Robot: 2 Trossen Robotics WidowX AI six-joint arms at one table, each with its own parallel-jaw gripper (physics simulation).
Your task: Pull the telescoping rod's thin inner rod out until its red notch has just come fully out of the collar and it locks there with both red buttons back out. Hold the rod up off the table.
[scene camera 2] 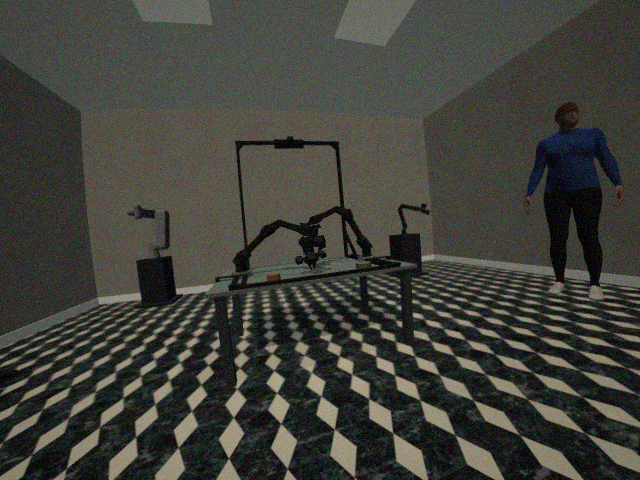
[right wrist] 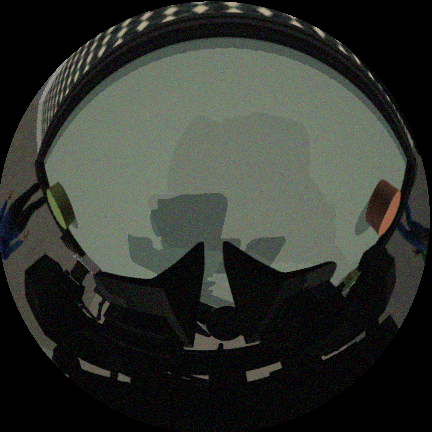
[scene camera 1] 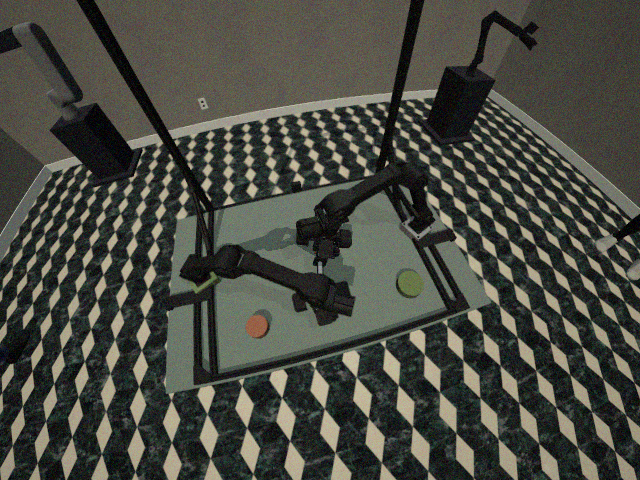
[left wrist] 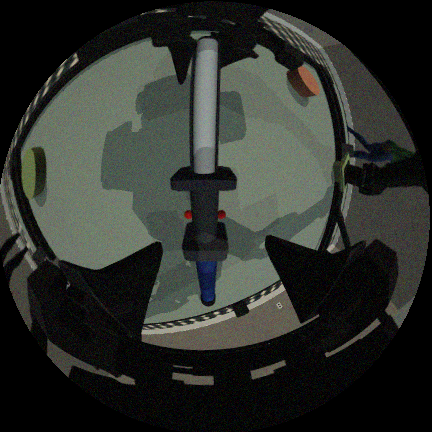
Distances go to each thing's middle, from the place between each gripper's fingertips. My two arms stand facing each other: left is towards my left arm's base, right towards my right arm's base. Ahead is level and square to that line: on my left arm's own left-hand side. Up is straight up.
Right now my right hand is 180 mm past the thin grey inner rod (left wrist: 205,64), 30 mm to the right of it and 30 mm below it. From my right hand the other things lie so: green disc (left wrist: 33,169) 330 mm to the left, 40 mm ahead, 10 mm below; then telescoping rod (left wrist: 204,241) 200 mm behind, 40 mm to the left, 20 mm above.
I see my left gripper 4 cm above the thin grey inner rod and 2 cm past it. Also, from my left hand: green disc: 30 cm to the left, 21 cm ahead, 8 cm below; then telescoping rod: 5 cm below, 3 cm behind, 1 cm to the left.
